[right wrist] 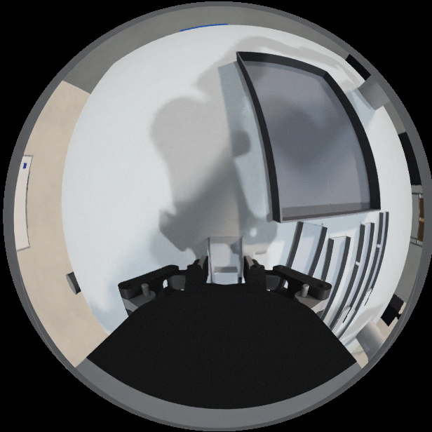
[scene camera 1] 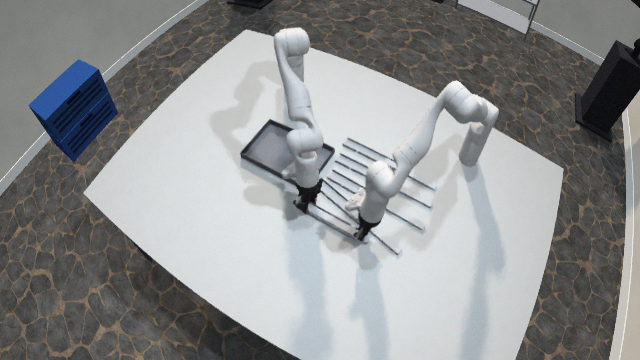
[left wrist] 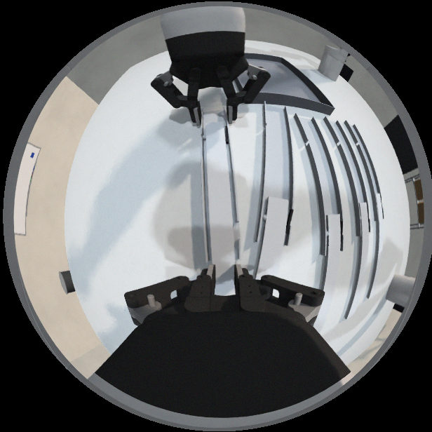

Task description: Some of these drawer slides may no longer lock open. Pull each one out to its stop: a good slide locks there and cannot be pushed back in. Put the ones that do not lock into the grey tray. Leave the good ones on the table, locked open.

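Places are measured from the left arm's base along level axes (x down, y right, z back), in metres.
Pixels of known places: left gripper, fingertip midpoint: (scene camera 1: 362, 236); right gripper, fingertip midpoint: (scene camera 1: 309, 208); left arm's base at its link origin: (scene camera 1: 467, 157).
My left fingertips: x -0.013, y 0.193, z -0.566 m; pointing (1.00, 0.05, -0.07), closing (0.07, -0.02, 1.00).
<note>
Ahead of a thing's pixels: the offset from my left fingertips to its top centre.
A long pale metal slide with dark rails @(dx -0.003, dy +0.089, dz -0.004 m) (scene camera 1: 334, 224) (left wrist: 220, 190) (right wrist: 224, 246) lies nearest the front of the slide group, stretched between both grippers. My left gripper (scene camera 1: 361, 236) (left wrist: 224, 271) is shut on its lower right end. My right gripper (scene camera 1: 302, 207) (left wrist: 214, 120) (right wrist: 225, 263) is low over its upper left end, with the fingers against both sides, shut on it. In the right wrist view an inner piece shows recessed inside the channel. The grey tray @(dx -0.017, dy +0.420, dz +0.132 m) (scene camera 1: 265, 147) (left wrist: 290, 82) (right wrist: 315, 150) has dark walls and stands behind my right gripper. Fingertip contact is partly hidden.
Several more slides lie side by side beyond the held one; the nearest slide (left wrist: 276, 160) is close beside it, with its inner piece (left wrist: 272, 220) slanting out of its channel. My left forearm hangs over several slides. A blue cabinet (scene camera 1: 75, 110) stands off the table.
</note>
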